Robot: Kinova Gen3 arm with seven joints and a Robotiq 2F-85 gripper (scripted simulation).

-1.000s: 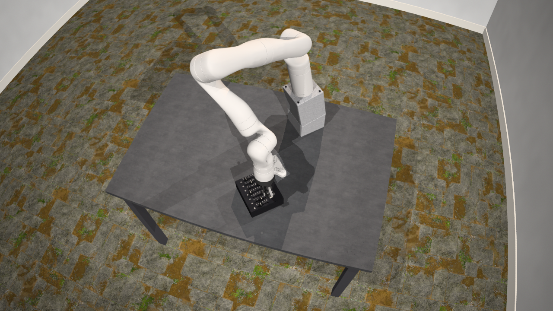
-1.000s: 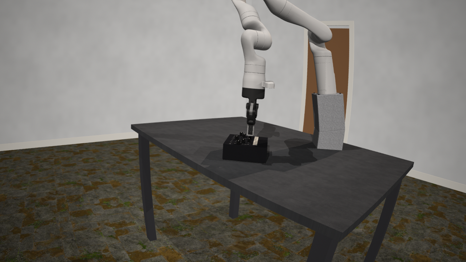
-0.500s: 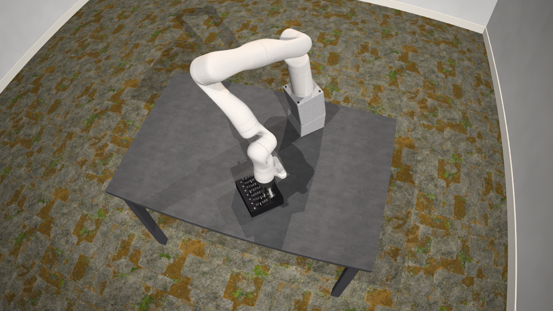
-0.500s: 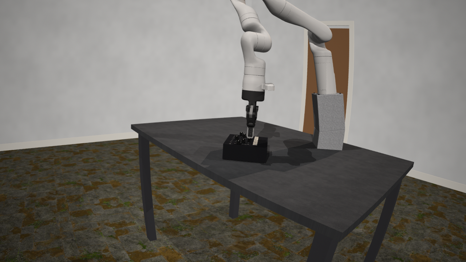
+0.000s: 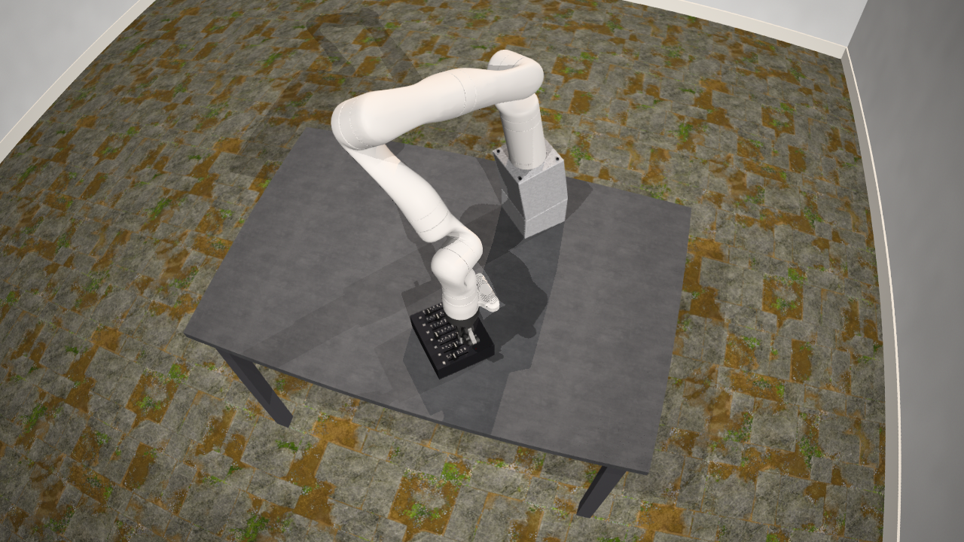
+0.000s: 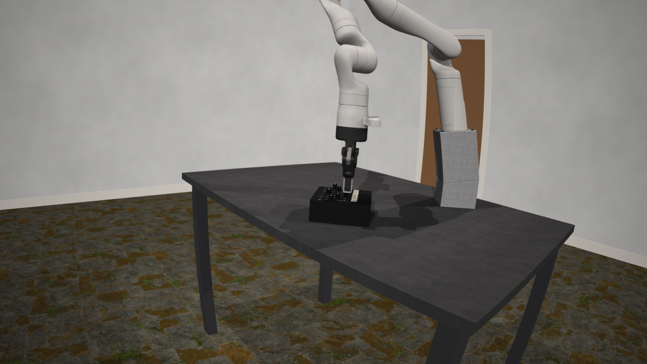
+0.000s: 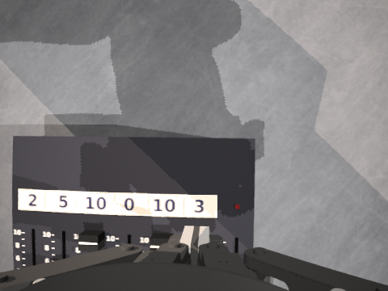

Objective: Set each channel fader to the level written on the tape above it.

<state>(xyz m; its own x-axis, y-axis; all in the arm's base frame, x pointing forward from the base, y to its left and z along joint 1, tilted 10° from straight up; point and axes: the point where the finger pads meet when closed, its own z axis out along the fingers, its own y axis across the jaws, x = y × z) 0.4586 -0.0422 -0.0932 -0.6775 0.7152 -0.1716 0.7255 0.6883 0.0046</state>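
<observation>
My hand is 40 mm short of the master fader, 30 mm above it and 10 mm to the left of it.
</observation>
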